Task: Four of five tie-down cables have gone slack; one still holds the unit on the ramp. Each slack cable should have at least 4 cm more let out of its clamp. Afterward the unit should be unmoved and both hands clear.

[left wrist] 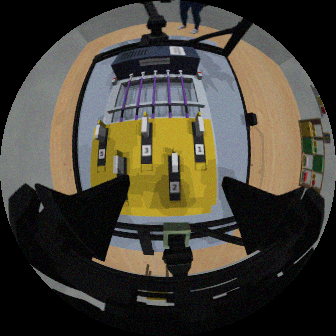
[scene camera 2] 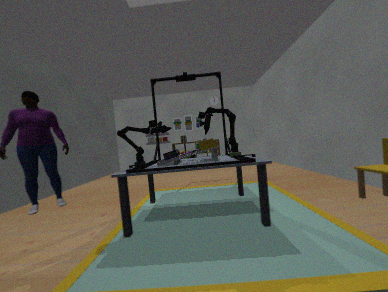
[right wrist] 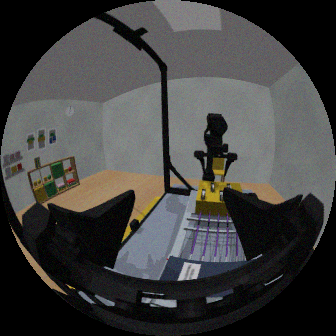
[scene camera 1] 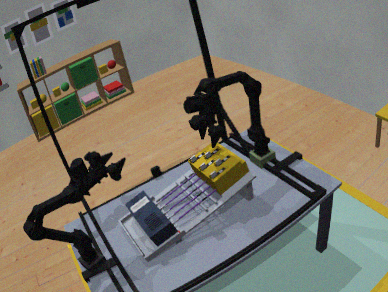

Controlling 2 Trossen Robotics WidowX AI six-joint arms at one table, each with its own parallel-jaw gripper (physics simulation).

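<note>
The navy unit (scene camera 1: pixel 155 220) (left wrist: pixel 155 62) (right wrist: pixel 215 270) sits at the low end of the pale ramp (scene camera 1: pixel 132 241). Several purple cables (scene camera 1: pixel 186 203) (left wrist: pixel 155 95) run from it to the yellow clamp block (scene camera 1: pixel 231 179) (left wrist: pixel 197 187) (right wrist: pixel 210 206). I cannot tell slack from taut. Grey-white levers of clamp 1 (left wrist: pixel 200 125), clamp 2 (left wrist: pixel 174 162), clamp 3 (left wrist: pixel 145 127) and clamp 5 (left wrist: pixel 100 131) show; the label of another clamp's lever (left wrist: pixel 119 165) is hidden by a finger. My left gripper (scene camera 1: pixel 209 141) (left wrist: pixel 177 180) is open and empty above the block. My right gripper (scene camera 1: pixel 117 158) (right wrist: pixel 179 193) is open and empty, raised away from the unit.
The table (scene camera 1: pixel 275 200) carries black rails at its edges. Black frame posts (scene camera 1: pixel 202 42) (right wrist: pixel 165 125) rise beside the arms. The left arm's base (scene camera 1: pixel 262 158) stands behind the yellow block. A shelf unit (scene camera 1: pixel 126 67) stands by the wall, and a person (scene camera 2: pixel 37 130) stands at the left.
</note>
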